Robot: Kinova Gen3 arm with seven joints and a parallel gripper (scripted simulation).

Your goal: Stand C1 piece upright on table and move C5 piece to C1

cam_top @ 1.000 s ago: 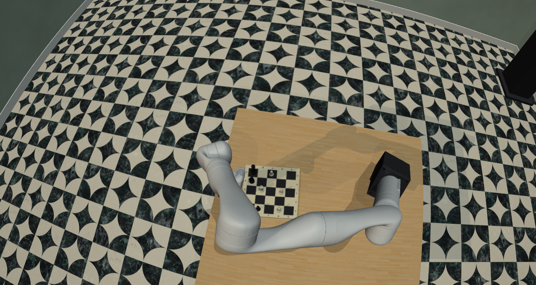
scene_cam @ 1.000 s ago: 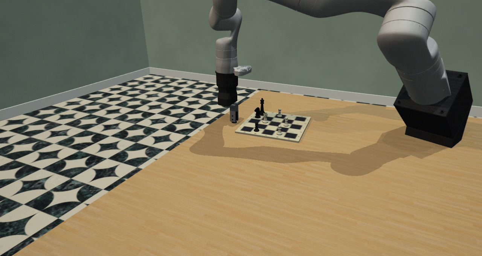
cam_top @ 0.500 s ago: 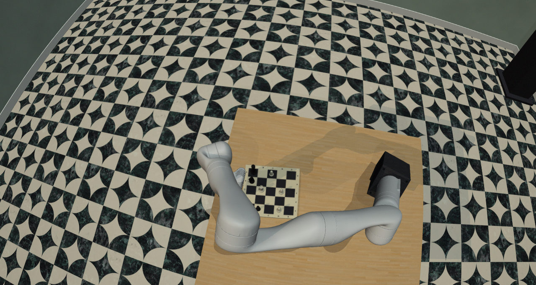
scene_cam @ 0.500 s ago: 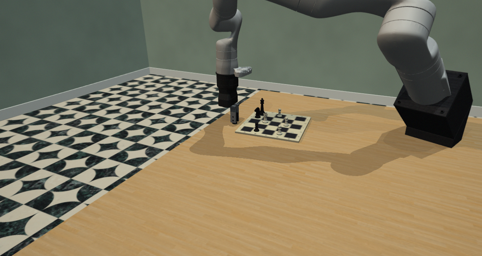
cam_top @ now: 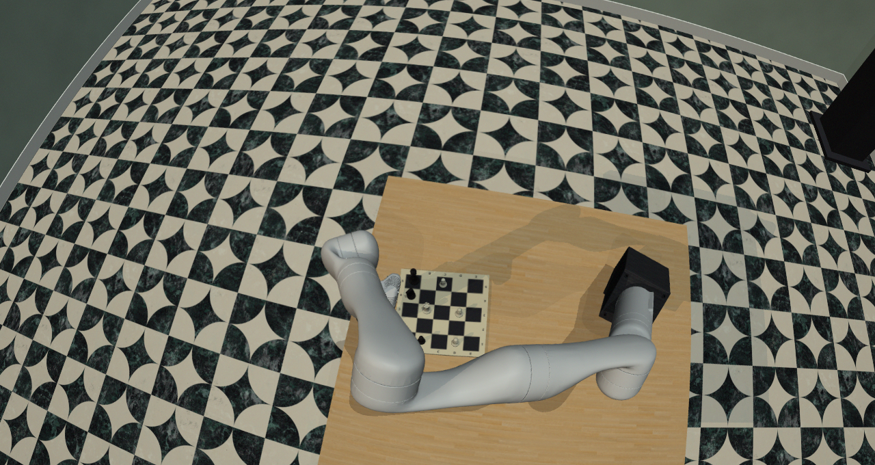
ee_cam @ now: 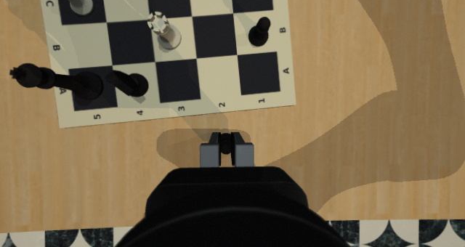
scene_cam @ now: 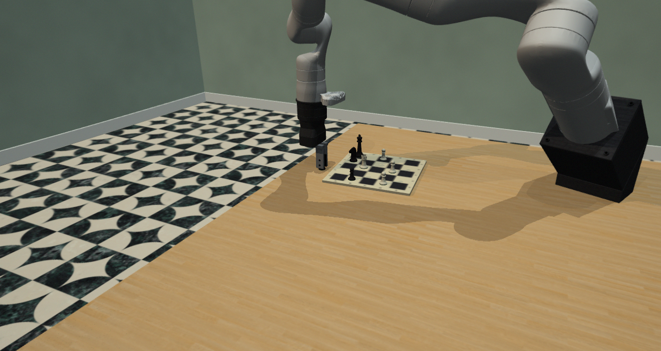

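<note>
The black king lies 5 cm behind my hand, 12 cm to the right of it and 1 cm above it. From my hand the other things lie so: black knight: 5 cm behind, 8 cm to the right, 1 cm below; chessboard: 13 cm behind, 6 cm to the right, 2 cm below.
</note>
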